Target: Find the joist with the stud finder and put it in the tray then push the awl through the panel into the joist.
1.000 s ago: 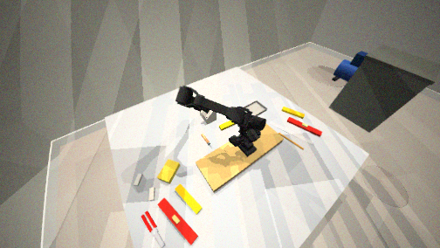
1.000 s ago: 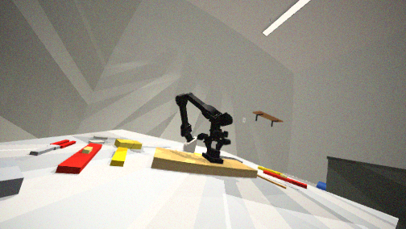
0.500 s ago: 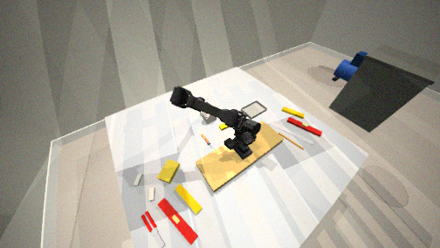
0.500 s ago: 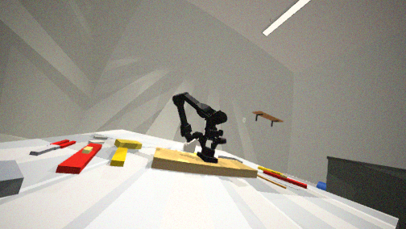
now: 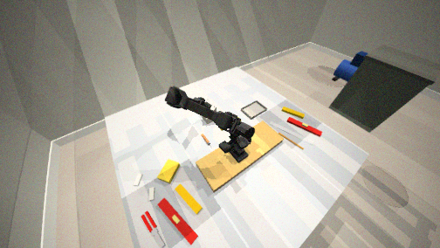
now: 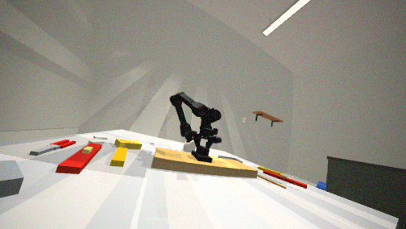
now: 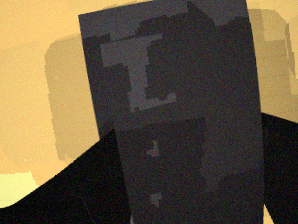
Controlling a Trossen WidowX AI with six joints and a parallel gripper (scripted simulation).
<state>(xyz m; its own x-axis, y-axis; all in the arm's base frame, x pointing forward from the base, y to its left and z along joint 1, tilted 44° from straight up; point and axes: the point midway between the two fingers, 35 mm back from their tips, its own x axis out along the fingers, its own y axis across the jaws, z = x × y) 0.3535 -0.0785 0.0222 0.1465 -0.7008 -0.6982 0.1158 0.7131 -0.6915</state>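
My gripper tip is now 18 cm past the grey-framed tray, 37 cm to the right of it and 5 cm above it. Round my gripper tip: stud finder 2 cm behind, 2 cm above; then awl 18 cm behind, 7 cm to the right, 6 cm below; then orange pencil 16 cm ahead, 33 cm to the left, 6 cm below.
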